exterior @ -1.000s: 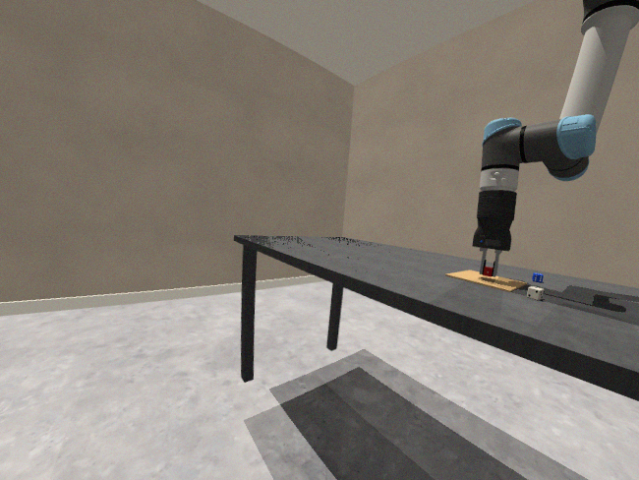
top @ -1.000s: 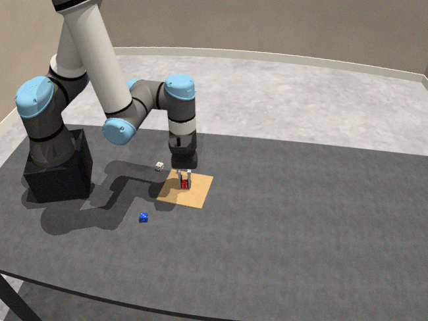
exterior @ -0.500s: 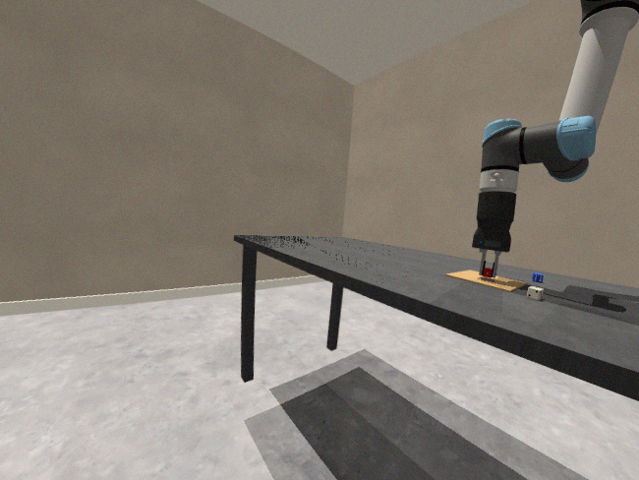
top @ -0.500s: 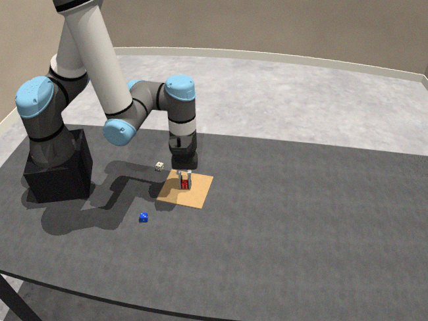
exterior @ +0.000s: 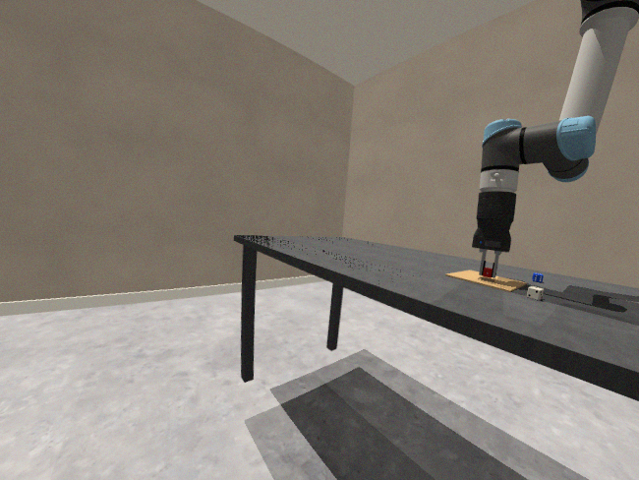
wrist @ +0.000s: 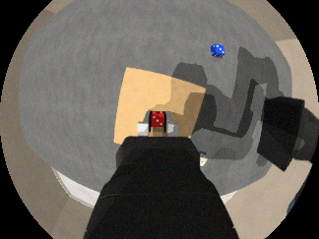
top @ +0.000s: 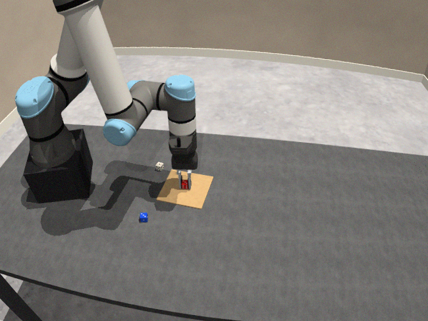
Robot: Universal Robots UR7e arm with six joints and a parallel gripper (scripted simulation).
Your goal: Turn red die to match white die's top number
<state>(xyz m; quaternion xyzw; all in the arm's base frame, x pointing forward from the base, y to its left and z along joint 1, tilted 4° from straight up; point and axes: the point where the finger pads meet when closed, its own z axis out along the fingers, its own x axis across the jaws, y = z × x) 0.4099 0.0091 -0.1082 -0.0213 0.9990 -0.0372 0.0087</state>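
My gripper is now 10 mm above the red die. From my hand the other things lie so: blue die: 100 mm behind, 140 mm to the right, 20 mm below; then white die: 100 mm behind, 90 mm to the left, 20 mm below; then tan mat: 30 mm below.
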